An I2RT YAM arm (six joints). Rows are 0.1 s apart.
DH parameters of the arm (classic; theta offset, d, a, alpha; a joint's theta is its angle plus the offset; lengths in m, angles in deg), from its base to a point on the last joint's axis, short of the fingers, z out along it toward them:
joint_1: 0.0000 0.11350 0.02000 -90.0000
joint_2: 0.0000 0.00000 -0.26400 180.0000
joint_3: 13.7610 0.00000 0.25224 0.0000
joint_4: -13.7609 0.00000 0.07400 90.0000
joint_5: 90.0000 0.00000 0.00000 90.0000
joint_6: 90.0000 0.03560 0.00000 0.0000
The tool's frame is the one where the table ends.
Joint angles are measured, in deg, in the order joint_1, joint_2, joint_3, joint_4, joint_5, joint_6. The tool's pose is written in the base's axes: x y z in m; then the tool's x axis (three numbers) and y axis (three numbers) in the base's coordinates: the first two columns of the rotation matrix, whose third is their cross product. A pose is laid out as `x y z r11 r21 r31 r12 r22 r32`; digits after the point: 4 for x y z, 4 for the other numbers.
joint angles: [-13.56, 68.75, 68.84, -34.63, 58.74, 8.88]
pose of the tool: 0.2314 -0.0871 0.3675 -0.4201 0.1837 -0.8887 0.8816 0.3148 -0.3517
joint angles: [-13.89, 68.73, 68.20, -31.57, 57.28, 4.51]
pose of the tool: 0.2343 -0.0888 0.3677 -0.4497 0.1550 -0.8797 0.8596 0.3425 -0.3791
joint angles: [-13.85, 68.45, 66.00, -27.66, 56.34, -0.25]
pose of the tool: 0.2371 -0.0890 0.3615 -0.4907 0.1185 -0.8632 0.8296 0.3663 -0.4213
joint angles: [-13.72, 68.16, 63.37, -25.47, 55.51, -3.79]
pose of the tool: 0.2381 -0.0883 0.3504 -0.5431 0.0941 -0.8344 0.7917 0.3883 -0.4715
